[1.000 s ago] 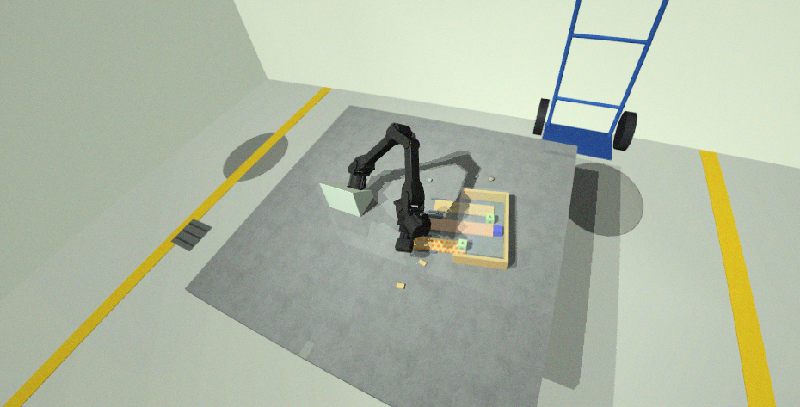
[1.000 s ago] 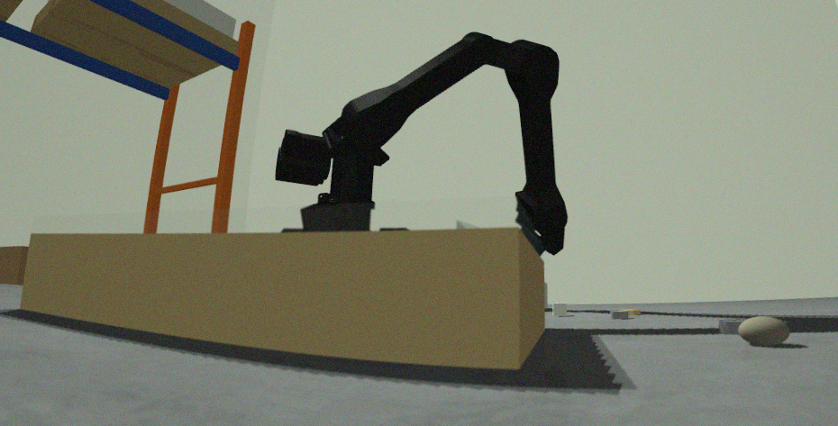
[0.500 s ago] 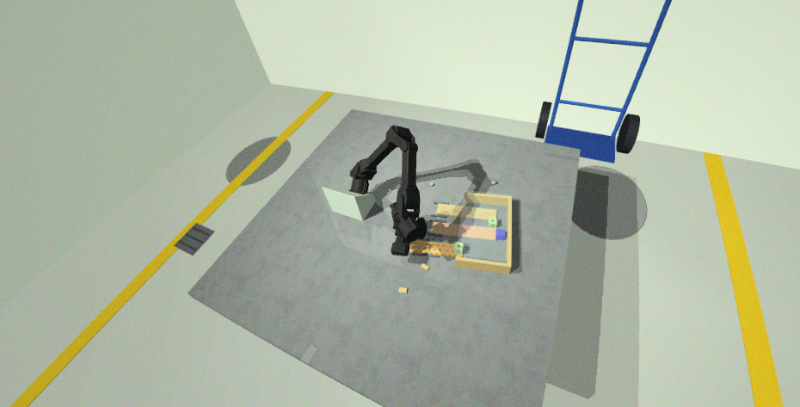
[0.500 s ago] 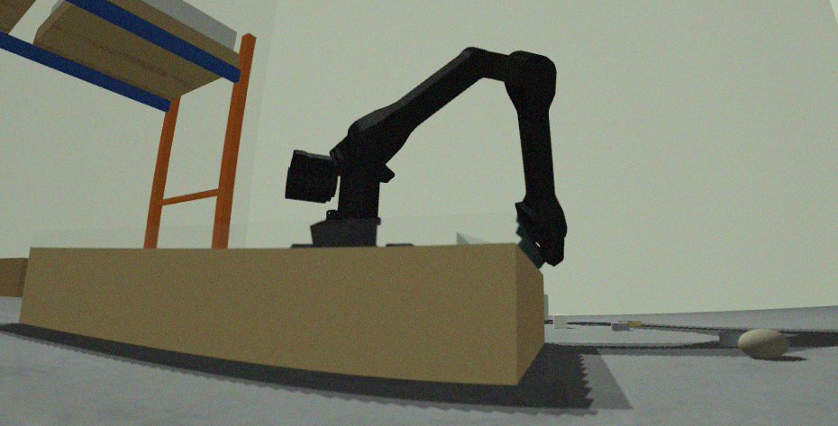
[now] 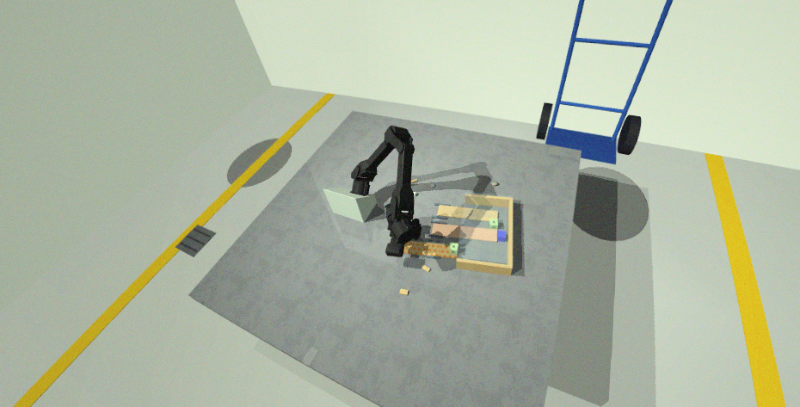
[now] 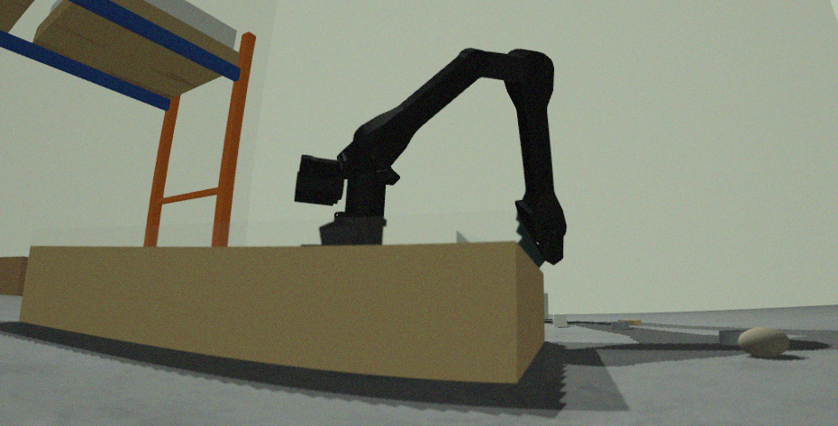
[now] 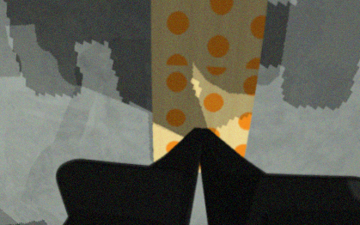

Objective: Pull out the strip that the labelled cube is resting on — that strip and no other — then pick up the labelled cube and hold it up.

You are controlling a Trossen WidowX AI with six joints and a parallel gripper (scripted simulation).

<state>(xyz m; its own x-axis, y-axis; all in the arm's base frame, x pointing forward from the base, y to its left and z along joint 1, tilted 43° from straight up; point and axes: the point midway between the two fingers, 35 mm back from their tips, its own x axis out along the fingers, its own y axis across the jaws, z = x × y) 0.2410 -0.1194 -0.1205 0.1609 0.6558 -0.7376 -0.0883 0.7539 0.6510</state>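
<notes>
The dotted strip lies 90 mm ahead of my gripper tip and 10 mm to the left of it.
</notes>
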